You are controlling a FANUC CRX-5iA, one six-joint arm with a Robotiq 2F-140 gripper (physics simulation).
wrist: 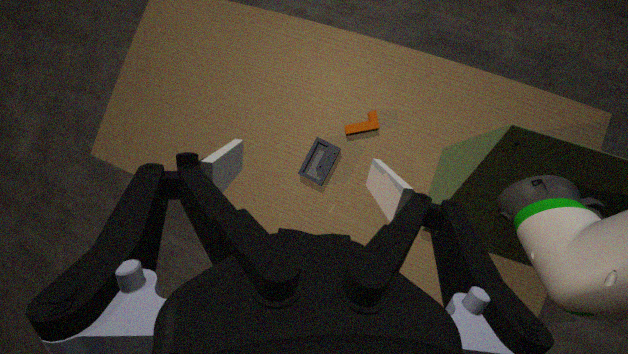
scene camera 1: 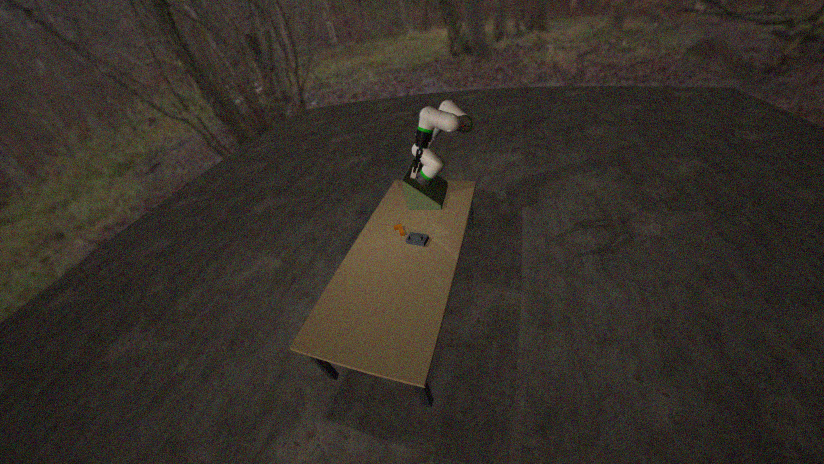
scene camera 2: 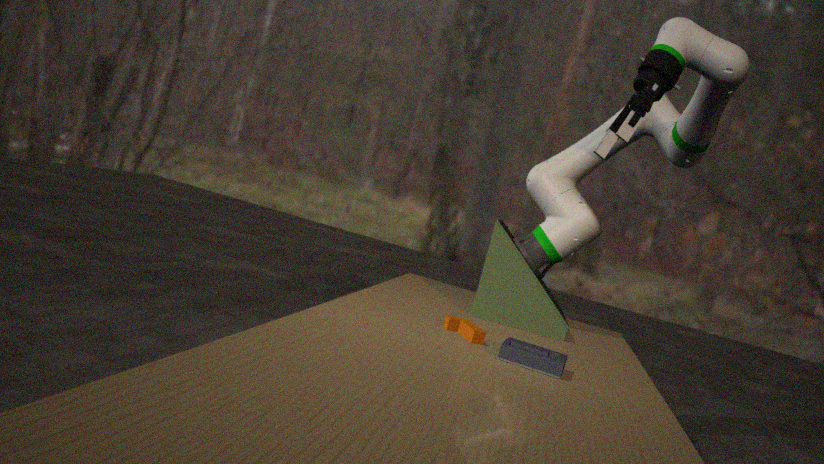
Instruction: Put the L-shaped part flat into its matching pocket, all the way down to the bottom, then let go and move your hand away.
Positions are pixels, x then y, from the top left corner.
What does my gripper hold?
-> Nothing.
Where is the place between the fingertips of my gripper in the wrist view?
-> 307, 163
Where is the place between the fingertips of my gripper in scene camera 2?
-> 609, 147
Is my gripper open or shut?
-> Open.
